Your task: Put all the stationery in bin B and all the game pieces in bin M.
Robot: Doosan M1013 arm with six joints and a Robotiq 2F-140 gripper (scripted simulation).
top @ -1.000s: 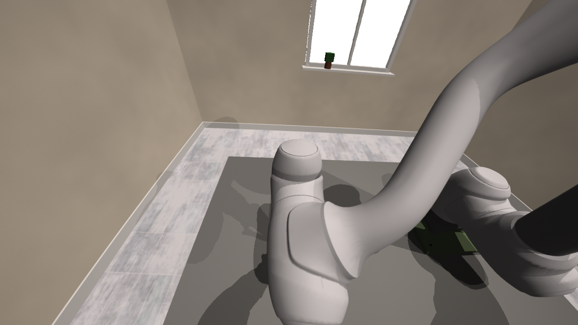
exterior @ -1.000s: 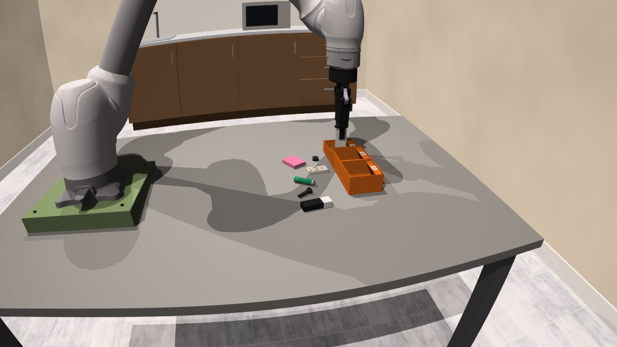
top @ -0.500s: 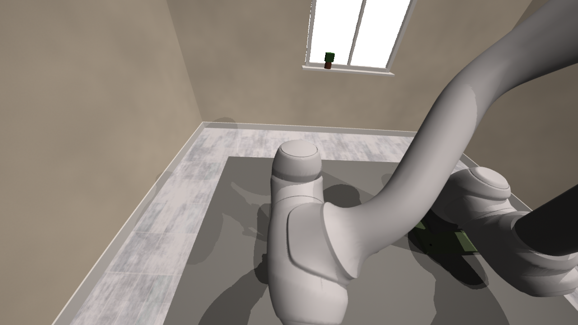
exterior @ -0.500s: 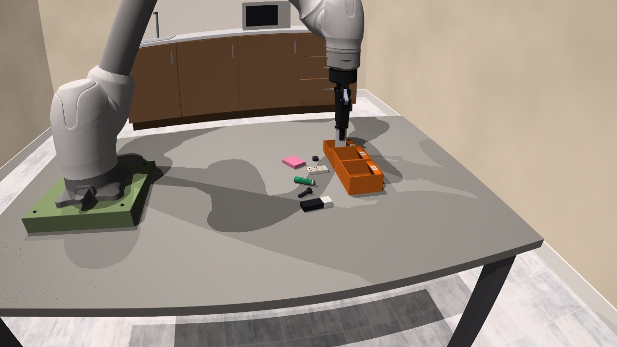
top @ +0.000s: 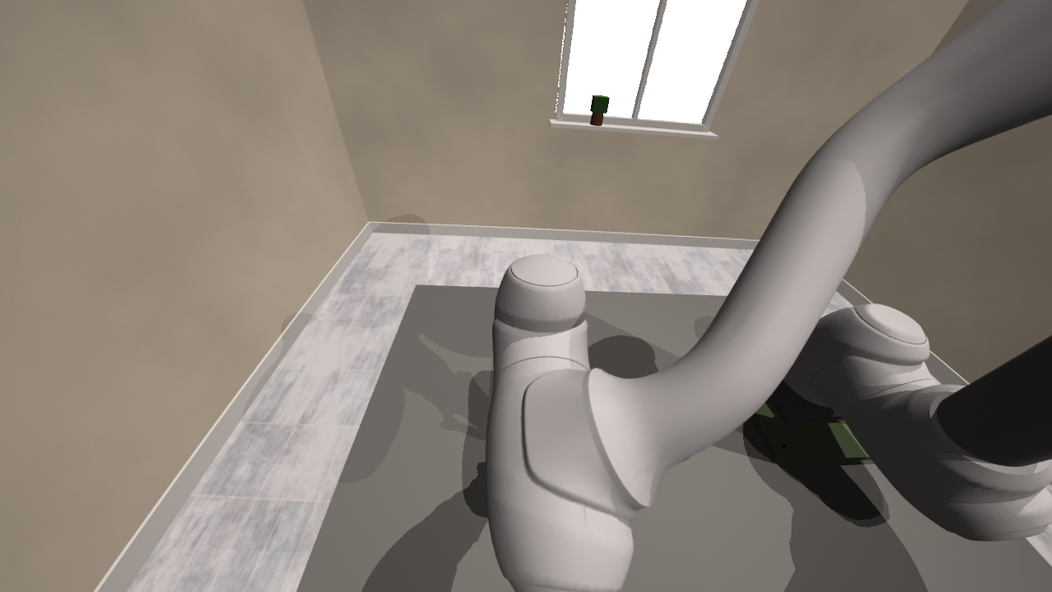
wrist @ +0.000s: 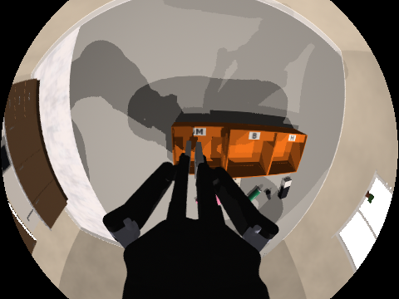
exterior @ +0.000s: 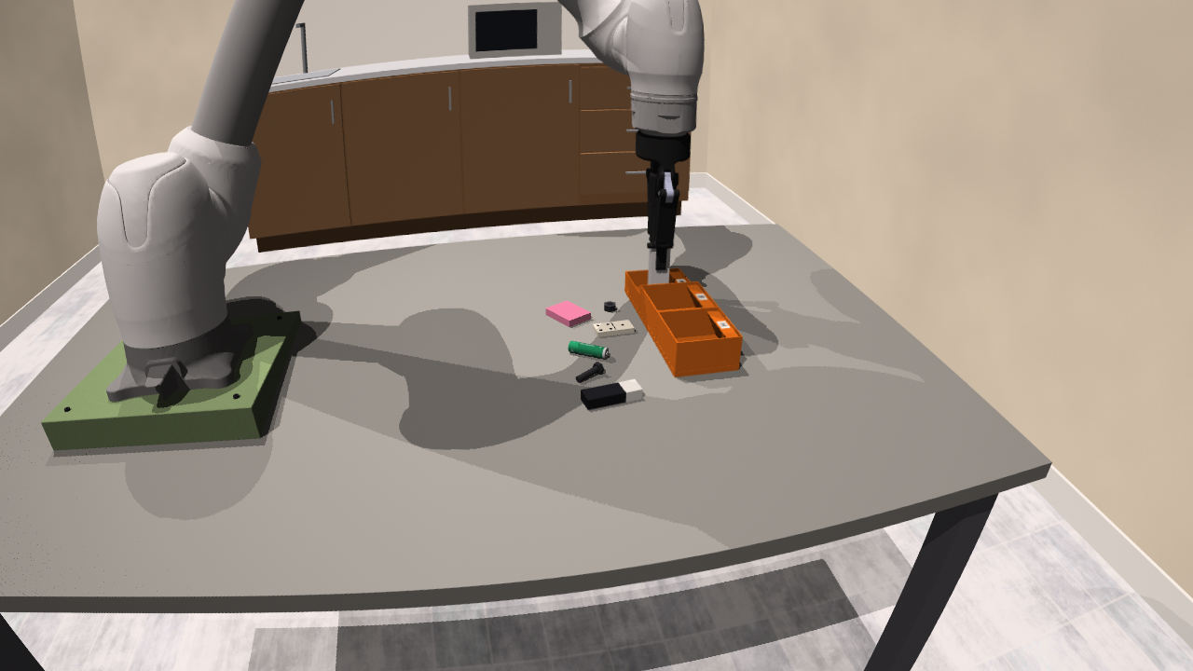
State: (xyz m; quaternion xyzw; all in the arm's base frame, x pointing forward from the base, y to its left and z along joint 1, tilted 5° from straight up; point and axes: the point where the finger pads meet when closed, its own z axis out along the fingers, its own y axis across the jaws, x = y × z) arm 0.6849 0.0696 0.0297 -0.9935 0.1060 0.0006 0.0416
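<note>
The pink sticky-note pad lies 14 cm behind my hand, 4 cm below it and 2 cm to the right of it. Also, from my hand: cream domino (10 cm behind, 8 cm to the right, 4 cm below); then small black nut (8 cm behind, 5 cm below, 2 cm to the right); then orange three-compartment bin (9 cm to the right, 3 cm below, 1 cm behind).
</note>
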